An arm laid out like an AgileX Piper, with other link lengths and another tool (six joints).
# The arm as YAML. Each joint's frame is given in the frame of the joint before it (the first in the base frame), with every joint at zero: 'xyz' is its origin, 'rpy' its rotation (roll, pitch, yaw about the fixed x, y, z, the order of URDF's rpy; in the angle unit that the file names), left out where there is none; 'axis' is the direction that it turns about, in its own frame. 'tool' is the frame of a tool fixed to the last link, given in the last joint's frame.
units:
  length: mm
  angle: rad
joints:
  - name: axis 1
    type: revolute
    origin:
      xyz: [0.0, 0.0, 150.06]
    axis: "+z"
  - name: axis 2
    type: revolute
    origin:
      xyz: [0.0, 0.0, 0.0]
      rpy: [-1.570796, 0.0, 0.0]
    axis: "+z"
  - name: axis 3
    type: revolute
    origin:
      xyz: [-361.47, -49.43, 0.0]
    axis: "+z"
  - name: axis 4
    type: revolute
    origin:
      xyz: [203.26, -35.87, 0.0]
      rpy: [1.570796, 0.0, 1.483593]
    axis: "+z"
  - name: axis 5
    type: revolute
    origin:
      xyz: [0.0, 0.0, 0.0]
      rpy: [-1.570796, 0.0, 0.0]
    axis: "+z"
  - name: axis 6
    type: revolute
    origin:
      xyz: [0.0, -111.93, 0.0]
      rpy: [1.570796, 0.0, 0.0]
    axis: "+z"
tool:
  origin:
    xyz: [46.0, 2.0, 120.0]
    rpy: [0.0, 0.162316, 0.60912]
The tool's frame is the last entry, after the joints.
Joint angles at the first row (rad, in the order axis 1, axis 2, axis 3, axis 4, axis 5, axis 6):
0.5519, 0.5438, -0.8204, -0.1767, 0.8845, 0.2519
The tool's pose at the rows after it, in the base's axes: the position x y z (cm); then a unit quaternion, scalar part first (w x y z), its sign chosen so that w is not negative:
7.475 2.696 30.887 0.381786 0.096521 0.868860 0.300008
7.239 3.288 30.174 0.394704 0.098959 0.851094 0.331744
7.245 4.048 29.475 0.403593 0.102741 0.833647 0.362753
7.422 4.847 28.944 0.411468 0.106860 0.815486 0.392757
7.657 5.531 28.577 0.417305 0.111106 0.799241 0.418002
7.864 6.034 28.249 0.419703 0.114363 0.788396 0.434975
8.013 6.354 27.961 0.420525 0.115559 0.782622 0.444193
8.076 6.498 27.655 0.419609 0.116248 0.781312 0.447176
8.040 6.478 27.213 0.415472 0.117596 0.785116 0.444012
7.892 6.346 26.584 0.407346 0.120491 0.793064 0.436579
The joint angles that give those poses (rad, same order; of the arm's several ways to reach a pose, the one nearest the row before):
0.5511, 0.4756, -0.7460, -0.1526, 0.8038, 0.2654
0.5511, 0.4245, -0.6705, -0.1349, 0.7120, 0.2895
0.5511, 0.3880, -0.5922, -0.1167, 0.6093, 0.3167
0.5511, 0.3628, -0.5154, -0.1007, 0.4984, 0.3447
0.5511, 0.3487, -0.4494, -0.0892, 0.3964, 0.3711
0.5511, 0.3445, -0.3993, -0.0802, 0.3187, 0.3891
0.5511, 0.3452, -0.3653, -0.0724, 0.2673, 0.3955
0.5510, 0.3467, -0.3454, -0.0675, 0.2426, 0.3966
0.5510, 0.3484, -0.3370, -0.0670, 0.2457, 0.3968
0.5510, 0.3499, -0.3353, -0.0670, 0.2702, 0.3967

